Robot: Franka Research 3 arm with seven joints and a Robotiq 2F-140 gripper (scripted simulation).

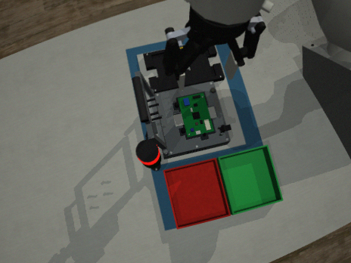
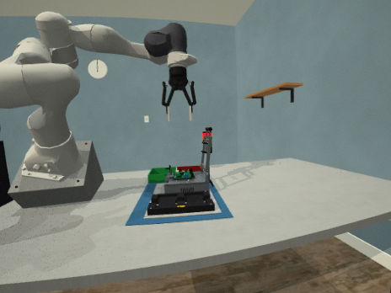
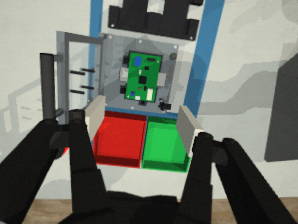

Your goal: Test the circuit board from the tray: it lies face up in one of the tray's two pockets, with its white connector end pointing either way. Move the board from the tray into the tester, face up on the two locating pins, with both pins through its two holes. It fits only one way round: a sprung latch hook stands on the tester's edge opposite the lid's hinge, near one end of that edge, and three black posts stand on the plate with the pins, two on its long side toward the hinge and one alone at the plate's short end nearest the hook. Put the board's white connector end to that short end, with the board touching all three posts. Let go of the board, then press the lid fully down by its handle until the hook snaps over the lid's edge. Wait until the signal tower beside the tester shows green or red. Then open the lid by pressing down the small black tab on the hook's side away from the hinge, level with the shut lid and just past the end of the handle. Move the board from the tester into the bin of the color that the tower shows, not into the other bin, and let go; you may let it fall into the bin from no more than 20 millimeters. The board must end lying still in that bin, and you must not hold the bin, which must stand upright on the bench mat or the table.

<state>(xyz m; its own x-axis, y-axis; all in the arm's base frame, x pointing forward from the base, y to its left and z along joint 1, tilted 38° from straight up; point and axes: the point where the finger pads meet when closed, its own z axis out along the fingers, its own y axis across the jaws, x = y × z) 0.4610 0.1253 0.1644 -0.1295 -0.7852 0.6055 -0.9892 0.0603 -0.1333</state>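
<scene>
My hand is 26 cm above the green circuit board. Also, from my hand: latch hook: 25 cm below, 6 cm to the left, 5 cm behind; then clear lid: 15 cm below, 11 cm ahead, 2 cm to the right; then tester plate: 26 cm below, 1 cm ahead.
</scene>
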